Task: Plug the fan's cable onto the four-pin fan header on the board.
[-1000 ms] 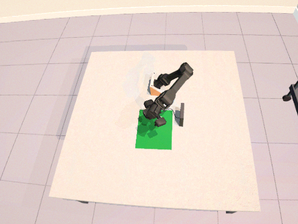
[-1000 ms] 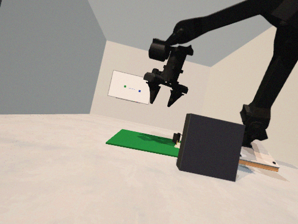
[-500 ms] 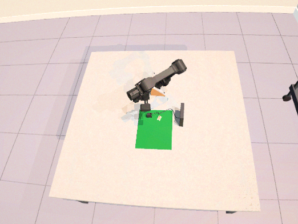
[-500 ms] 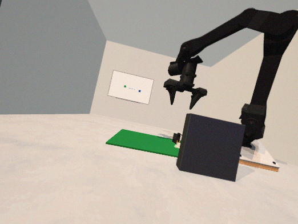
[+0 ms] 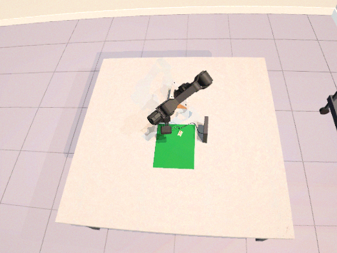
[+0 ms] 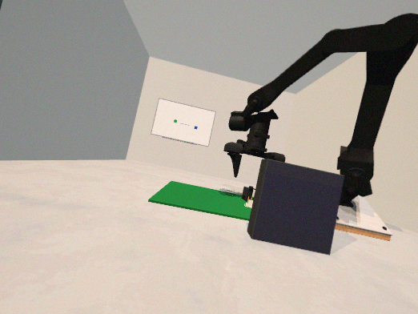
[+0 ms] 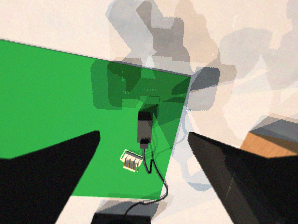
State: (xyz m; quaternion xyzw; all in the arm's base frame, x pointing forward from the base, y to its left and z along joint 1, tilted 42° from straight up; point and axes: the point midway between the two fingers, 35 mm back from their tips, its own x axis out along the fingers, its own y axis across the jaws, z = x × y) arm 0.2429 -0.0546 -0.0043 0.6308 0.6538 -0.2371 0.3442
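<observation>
The black plug is 10 mm to the left of my gripper tip and 40 mm below it. Round my gripper tip: green board: 90 mm ahead, 50 mm to the left, 80 mm below; dark fan: 230 mm to the left, 10 mm below; cream four-pin header: 10 mm ahead, 80 mm to the left, 70 mm below.
</observation>
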